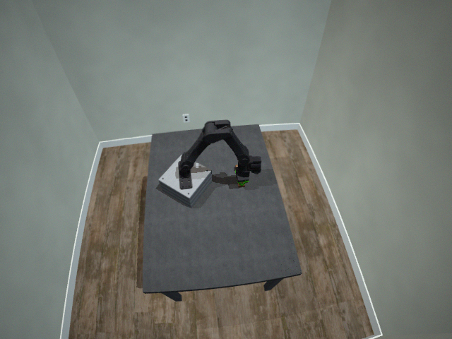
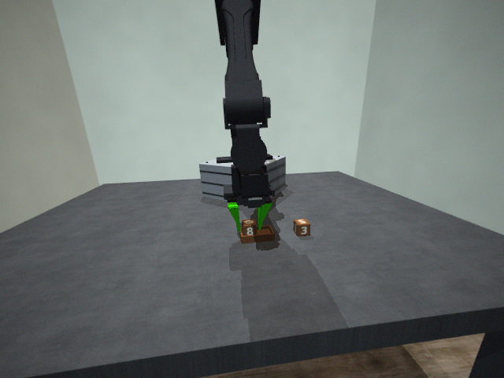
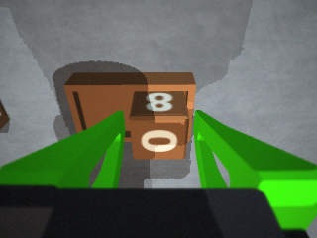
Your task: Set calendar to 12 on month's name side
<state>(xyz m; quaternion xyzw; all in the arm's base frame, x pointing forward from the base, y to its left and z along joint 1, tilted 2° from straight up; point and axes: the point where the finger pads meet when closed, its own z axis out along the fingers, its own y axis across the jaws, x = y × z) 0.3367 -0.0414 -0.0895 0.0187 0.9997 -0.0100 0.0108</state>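
Right now my hand is 2 cm to the right of the brown tray and 2 cm above it.
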